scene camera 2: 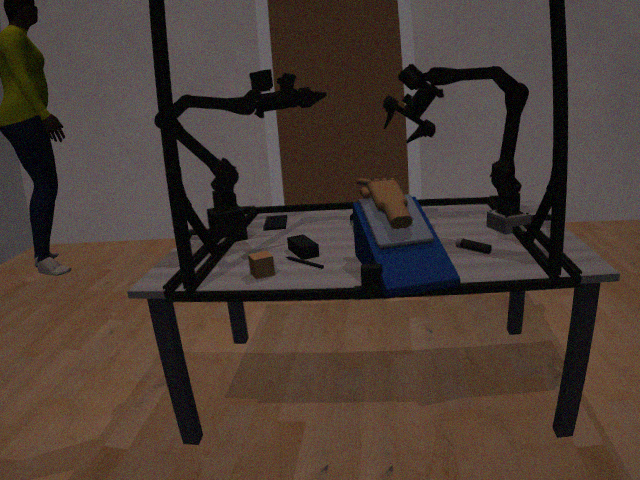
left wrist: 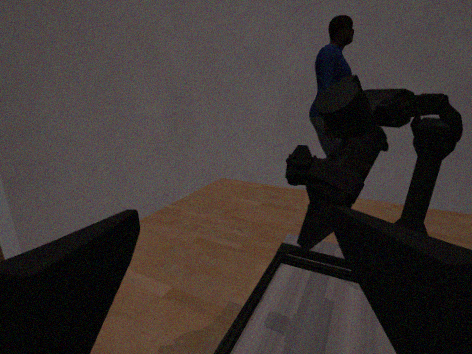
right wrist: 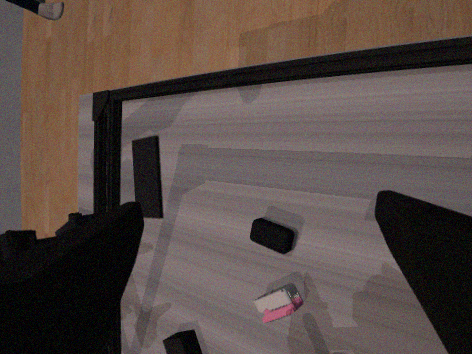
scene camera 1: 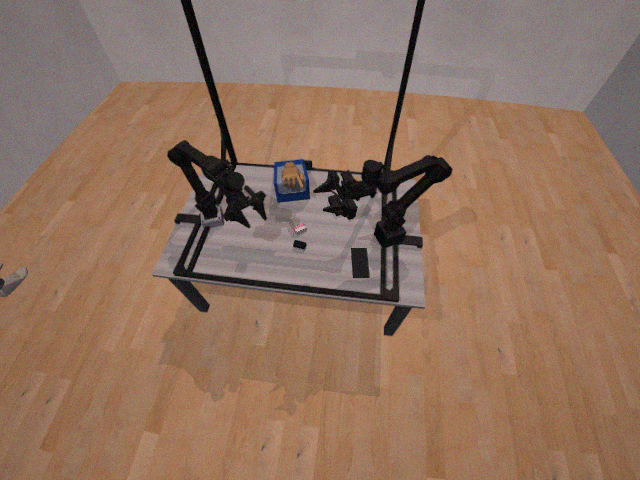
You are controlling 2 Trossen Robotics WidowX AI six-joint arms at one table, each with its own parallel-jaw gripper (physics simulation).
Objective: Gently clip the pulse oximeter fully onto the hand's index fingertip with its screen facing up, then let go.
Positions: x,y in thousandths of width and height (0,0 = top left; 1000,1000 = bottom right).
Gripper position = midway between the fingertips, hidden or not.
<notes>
My left gripper (scene camera 1: 498,418) is open, with nothing in its grasp. My right gripper (scene camera 2: 618,282) is open and holds nothing. Further things: a pulse oximeter (right wrist: 605,849).
My left gripper shows as well in scene camera 2 (scene camera 2: 501,197) and in the left wrist view (left wrist: 503,617). My right gripper shows as well in the left wrist view (left wrist: 639,702), in the right wrist view (right wrist: 550,589) and in scene camera 1 (scene camera 1: 402,466). The left wrist view misses the pulse oximeter: it is out of frame.
</notes>
